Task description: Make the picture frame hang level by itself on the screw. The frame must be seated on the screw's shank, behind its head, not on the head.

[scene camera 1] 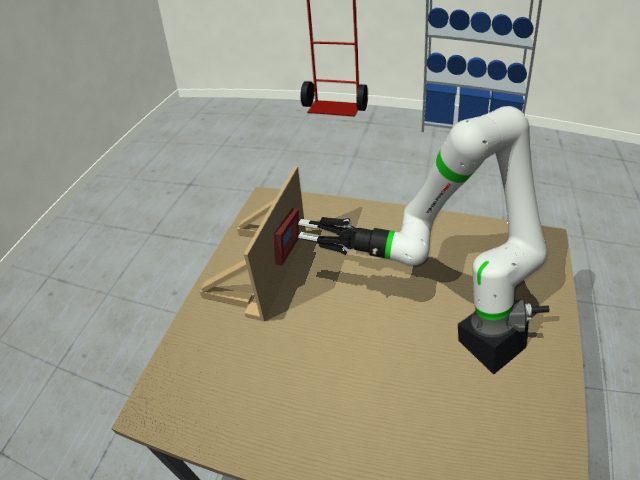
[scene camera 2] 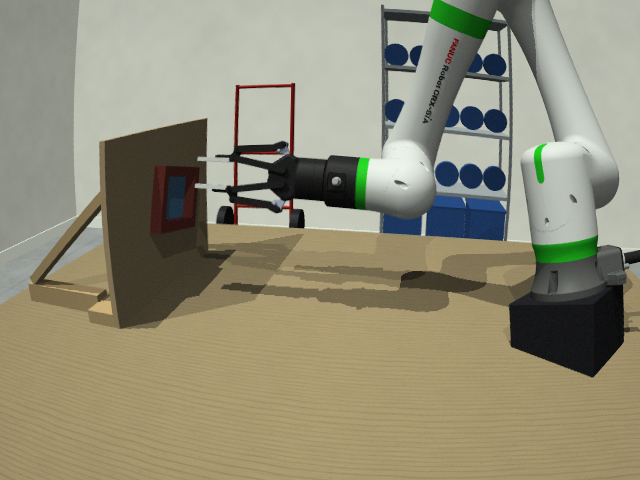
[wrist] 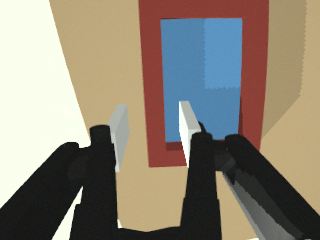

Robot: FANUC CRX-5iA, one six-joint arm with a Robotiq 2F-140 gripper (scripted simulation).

Labels:
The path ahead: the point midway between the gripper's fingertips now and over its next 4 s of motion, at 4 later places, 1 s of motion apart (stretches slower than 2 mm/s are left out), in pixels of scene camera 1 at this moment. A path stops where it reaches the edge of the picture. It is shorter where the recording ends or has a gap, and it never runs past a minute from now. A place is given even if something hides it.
My gripper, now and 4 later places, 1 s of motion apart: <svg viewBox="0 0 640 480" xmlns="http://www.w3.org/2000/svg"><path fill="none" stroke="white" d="M299 228L287 226L283 225L283 224L282 225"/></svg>

